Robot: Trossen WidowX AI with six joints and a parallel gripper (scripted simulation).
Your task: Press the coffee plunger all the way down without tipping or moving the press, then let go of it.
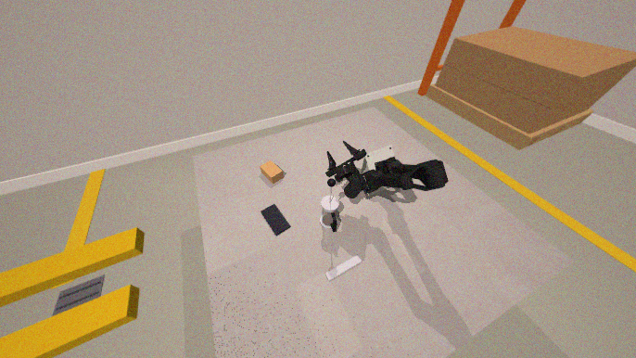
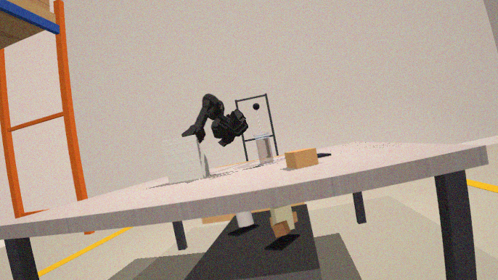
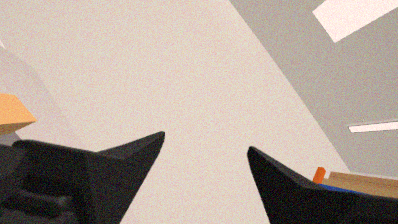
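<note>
Right now my gripper tip is 10 cm short of the coffee press, 19 cm to the right of it and 14 cm above it. Also, from my gripper tip: white strip (13 cm ahead, 39 cm to the left, 27 cm below).
</note>
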